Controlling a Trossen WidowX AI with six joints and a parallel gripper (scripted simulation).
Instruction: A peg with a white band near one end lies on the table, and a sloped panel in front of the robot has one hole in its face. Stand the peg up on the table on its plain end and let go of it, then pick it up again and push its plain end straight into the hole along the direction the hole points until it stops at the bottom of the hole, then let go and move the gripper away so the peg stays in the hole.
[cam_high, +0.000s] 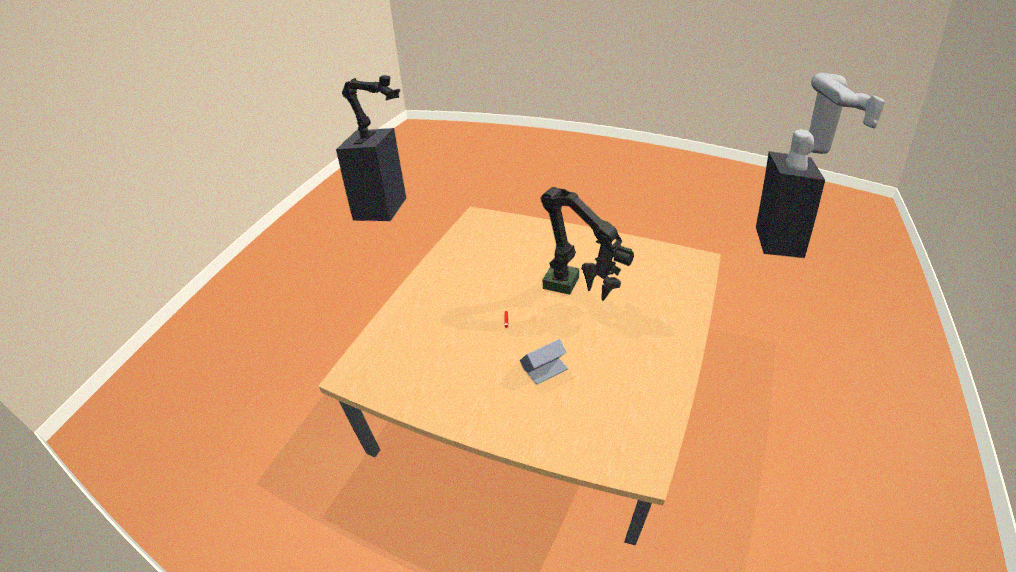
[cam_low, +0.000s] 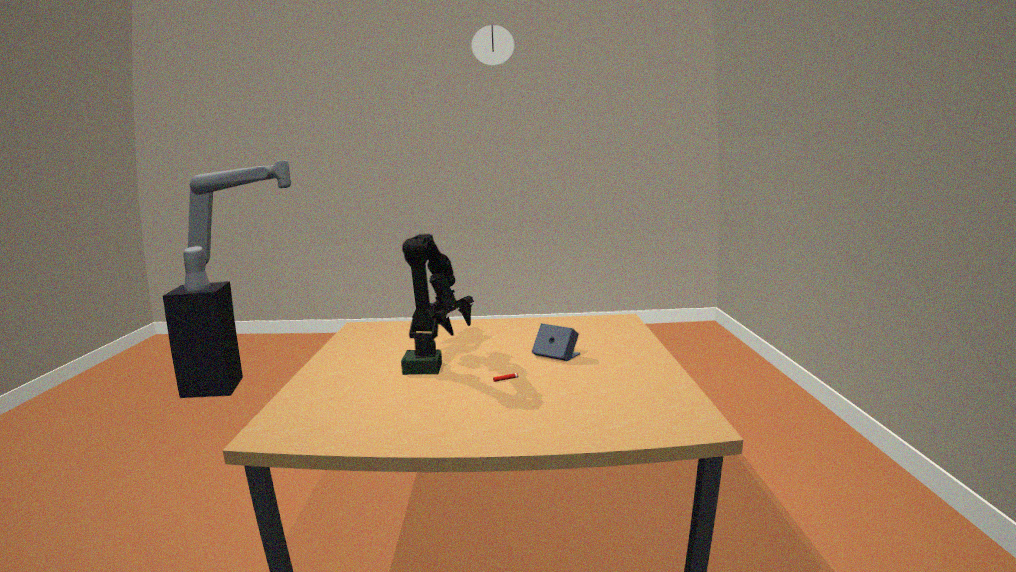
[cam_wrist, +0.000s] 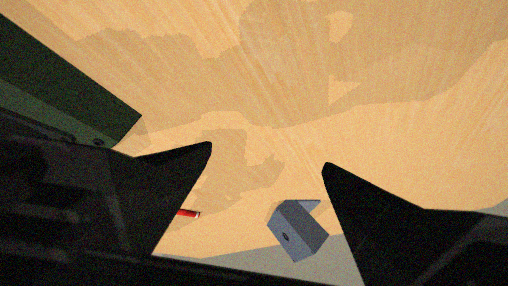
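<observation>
Right now my gripper tip is 11 cm short of the red peg, 33 cm to the left of it and 7 cm above it. From my gripper tip the other things lie so: grey sloped panel 30 cm ahead, 16 cm to the right, 3 cm below.
</observation>
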